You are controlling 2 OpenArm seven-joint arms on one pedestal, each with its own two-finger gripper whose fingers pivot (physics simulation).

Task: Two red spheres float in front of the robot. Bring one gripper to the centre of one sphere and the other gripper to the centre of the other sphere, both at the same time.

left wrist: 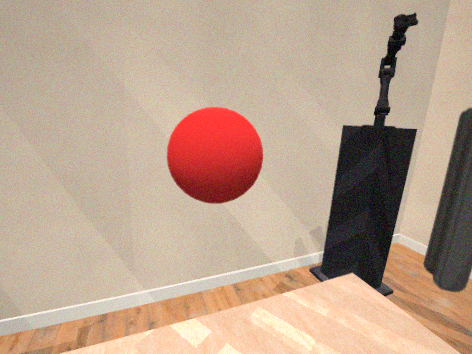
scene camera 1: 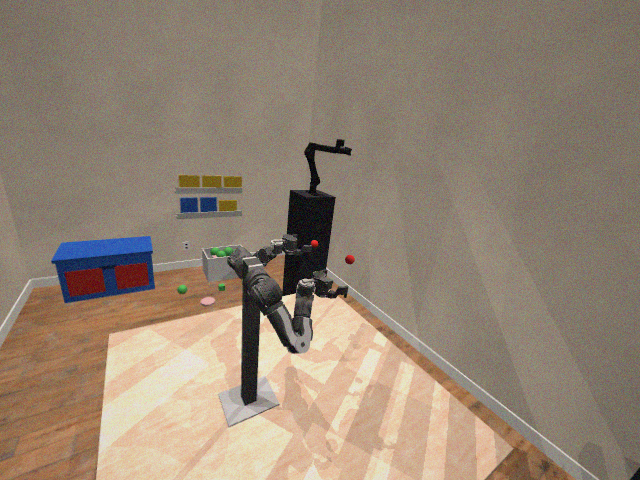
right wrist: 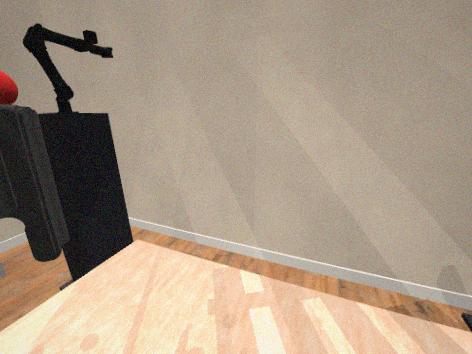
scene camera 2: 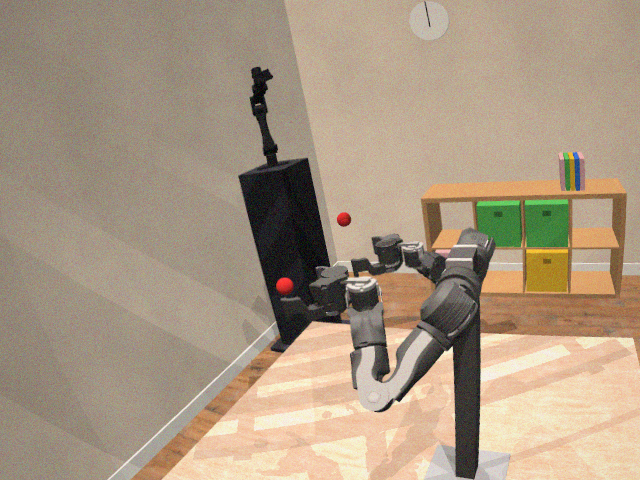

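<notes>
One red sphere [scene camera 1: 314, 243] [scene camera 2: 284, 285] [left wrist: 215, 155] floats just above and ahead of the fingers of my left gripper [scene camera 1: 310, 249] [scene camera 2: 292, 303], which is open and empty. It looks large, left of centre, in the left wrist view. The same sphere [right wrist: 6, 89] is cut by the left edge of the right wrist view. The other red sphere [scene camera 1: 349, 259] [scene camera 2: 343, 219] floats clearly above and a little ahead of my right gripper [scene camera 1: 342, 291] [scene camera 2: 358, 266], which is open and empty, apart from it. That second sphere does not show in the right wrist view.
A black pedestal [scene camera 1: 309, 227] [scene camera 2: 279, 222] [left wrist: 365, 200] [right wrist: 87, 180] with a black arm stands beyond the spheres. Dark robot parts show at the right edge of the left wrist view and the left edge of the right wrist view. A wooden shelf [scene camera 2: 516, 188] stands behind.
</notes>
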